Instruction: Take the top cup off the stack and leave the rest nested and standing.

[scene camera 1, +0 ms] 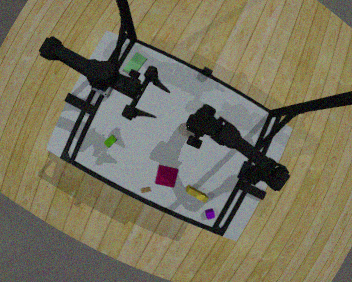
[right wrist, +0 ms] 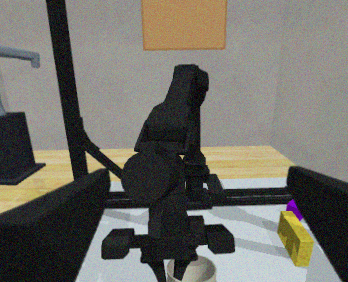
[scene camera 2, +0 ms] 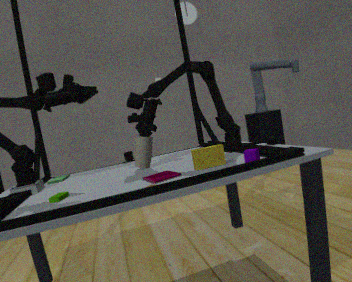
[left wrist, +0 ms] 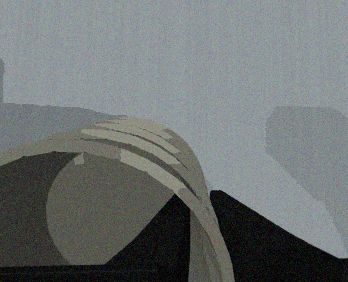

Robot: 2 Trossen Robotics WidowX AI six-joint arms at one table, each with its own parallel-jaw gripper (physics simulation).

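Frame: origin at the left arm's base, x ahead, y right, z down, level; centimetres.
Where they show: left gripper, fingertip midpoint: (left wrist: 198, 202); right gripper, fingertip midpoint: (scene camera 1: 163, 104) (right wrist: 198, 175) (scene camera 2: 97, 89); left arm's base, link origin: (scene camera 1: 249, 173) (right wrist: 194, 195) (scene camera 2: 234, 145); right arm's base, link origin: (scene camera 1: 103, 83) (scene camera 2: 26, 183).
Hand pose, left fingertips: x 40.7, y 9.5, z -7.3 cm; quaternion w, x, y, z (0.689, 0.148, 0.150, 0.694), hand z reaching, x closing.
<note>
Each offset is from my left fingertips to the top centre of the thing. Level surfaces: height alone.
A stack of beige cups (scene camera 1: 182, 129) (scene camera 2: 144, 152) (left wrist: 145, 145) (right wrist: 198, 269) stands upright on the grey table {dz +9.4 cm} (scene camera 1: 127, 168) (scene camera 2: 105, 182), a little right of its middle in the overhead view. My left gripper (scene camera 1: 191, 135) (scene camera 2: 146, 134) (left wrist: 198, 202) comes down from above and is shut on the rim of the top cup, one finger inside and one outside. Several nested rims show in the left wrist view. My right gripper (scene camera 1: 162, 103) (scene camera 2: 92, 90) is open and empty, held high above the table's left part, well away from the stack.
A magenta tile {dx -0.2, dy -28.4, dz +8.6 cm} (scene camera 1: 166, 175) (scene camera 2: 162, 176), a yellow block {dx -17.6, dy -30.2, dz +2.4 cm} (scene camera 1: 197, 193) (scene camera 2: 208, 156) (right wrist: 294, 238), a purple cube {dx -29.8, dy -38.3, dz +5.4 cm} (scene camera 1: 210, 214) (scene camera 2: 251, 155), a green block {dx +33.3, dy -23.9, dz +7.9 cm} (scene camera 1: 110, 141) (scene camera 2: 59, 196), a pale green tile {dx +38.9, dy +18.0, dz +8.4 cm} (scene camera 1: 135, 62) and a small tan piece {dx +6.7, dy -39.4, dz +8.6 cm} (scene camera 1: 146, 189) lie on the table.
</note>
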